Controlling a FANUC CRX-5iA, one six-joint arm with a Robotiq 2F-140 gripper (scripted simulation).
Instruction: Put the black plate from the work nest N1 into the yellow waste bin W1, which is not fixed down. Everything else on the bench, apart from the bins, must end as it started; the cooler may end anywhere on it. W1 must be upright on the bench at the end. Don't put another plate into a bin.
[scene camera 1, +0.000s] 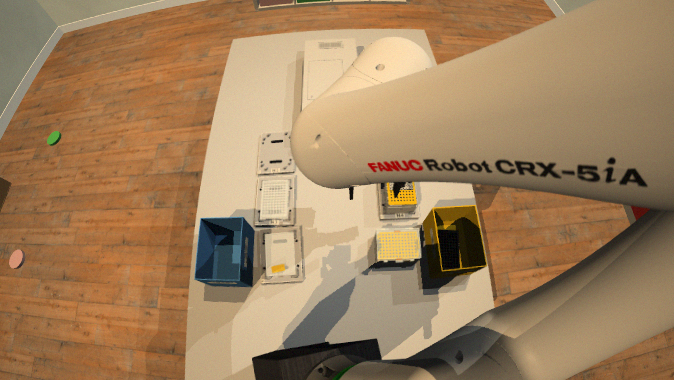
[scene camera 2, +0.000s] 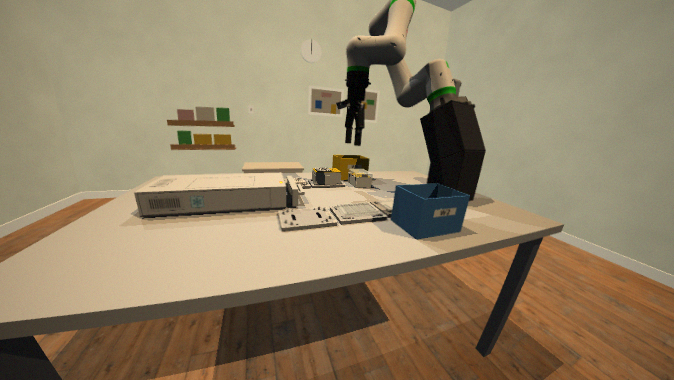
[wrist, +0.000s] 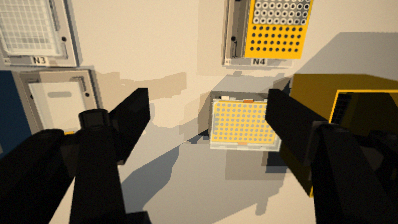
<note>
In view: my gripper (scene camera 2: 352, 144), a black plate (scene camera 1: 454, 261), a blue bin (scene camera 1: 219, 246), an instrument (scene camera 2: 208, 193) and a yellow rack (scene camera 1: 406, 201).
The blue bin also shows in scene camera 2 (scene camera 2: 422, 210). The instrument shows as well in scene camera 1 (scene camera 1: 325, 61). My gripper is seen too in the wrist view (wrist: 208, 104). The wrist view does not show the instrument: it is out of frame.
</note>
